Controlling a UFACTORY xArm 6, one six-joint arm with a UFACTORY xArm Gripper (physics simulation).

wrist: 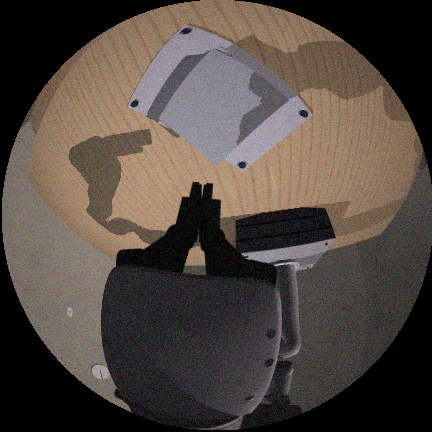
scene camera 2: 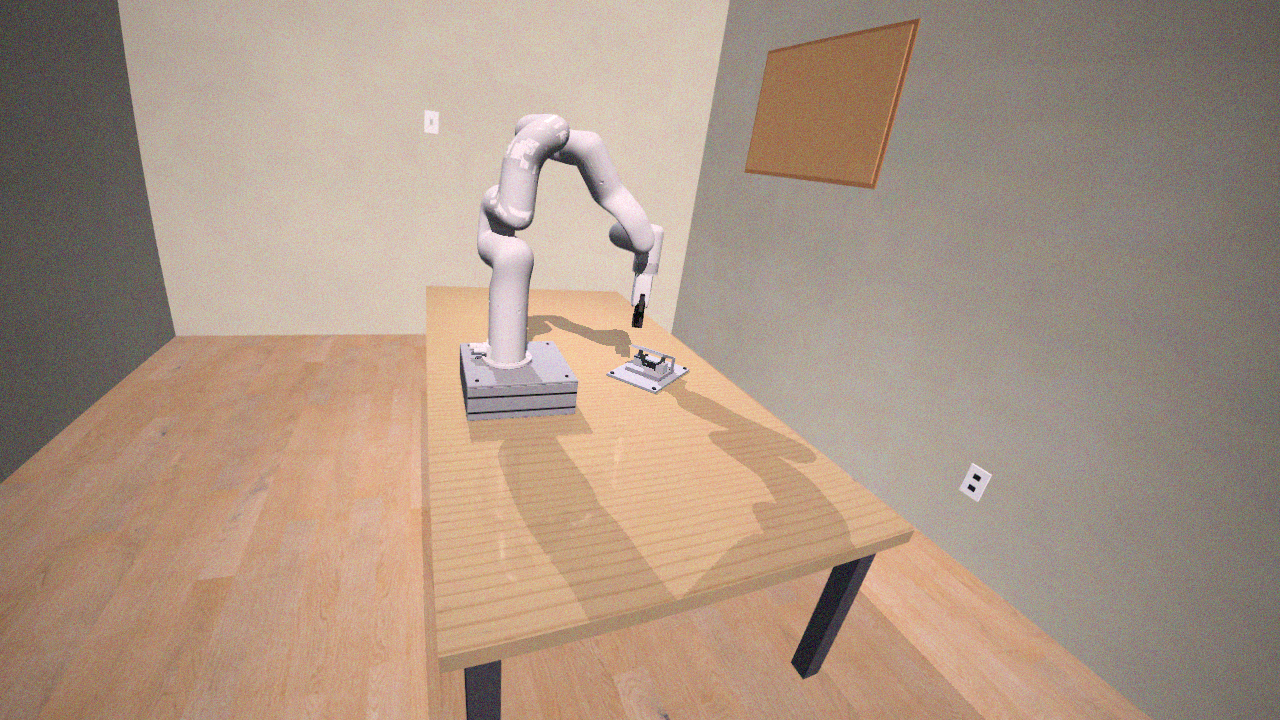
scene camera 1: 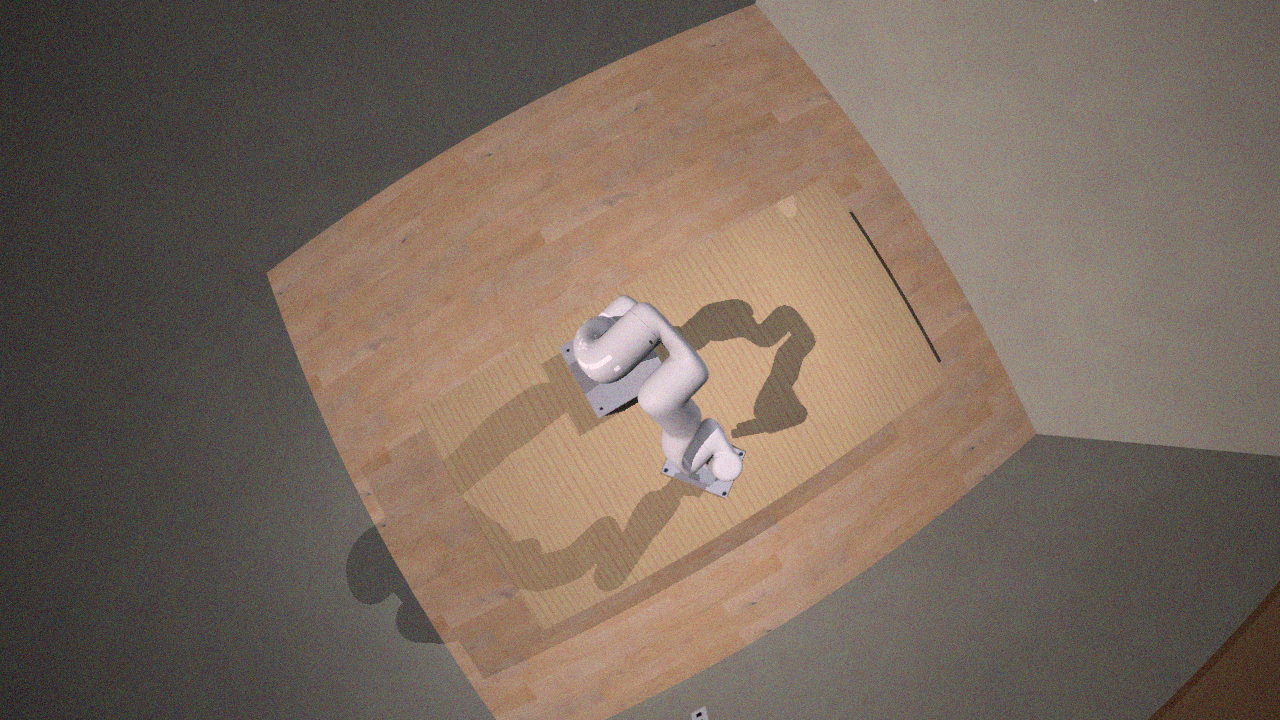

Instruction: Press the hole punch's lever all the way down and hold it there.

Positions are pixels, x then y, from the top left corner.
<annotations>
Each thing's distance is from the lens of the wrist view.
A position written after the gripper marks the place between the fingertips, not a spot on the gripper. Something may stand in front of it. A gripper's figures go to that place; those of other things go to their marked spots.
gripper (wrist: 202, 194): 13 cm
hole punch lever (wrist: 221, 100): 16 cm
light grey base plate (wrist: 187, 46): 24 cm
The marked spots on the light grey base plate and the hole punch lever are 12 cm apart.
</annotations>
